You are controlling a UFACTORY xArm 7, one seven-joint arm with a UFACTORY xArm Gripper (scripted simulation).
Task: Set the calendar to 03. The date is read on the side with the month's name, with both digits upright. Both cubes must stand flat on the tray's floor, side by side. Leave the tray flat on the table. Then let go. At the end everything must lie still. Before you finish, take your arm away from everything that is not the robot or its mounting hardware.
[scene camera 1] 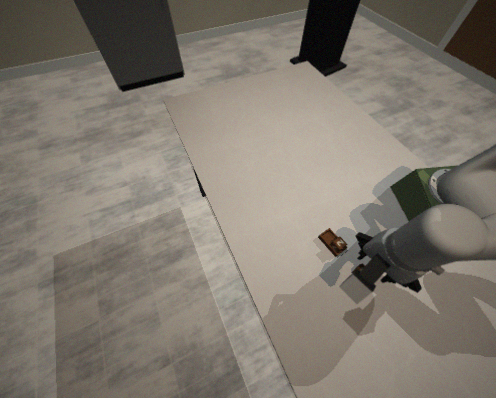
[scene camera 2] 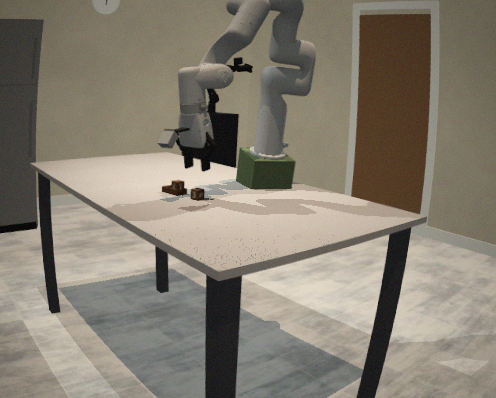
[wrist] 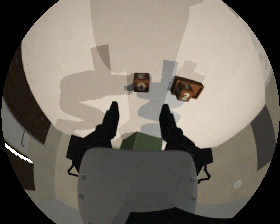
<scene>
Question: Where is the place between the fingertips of my gripper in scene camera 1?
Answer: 373, 266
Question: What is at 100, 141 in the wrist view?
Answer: My gripper.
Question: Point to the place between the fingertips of my gripper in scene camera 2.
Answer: At 197, 168
</scene>
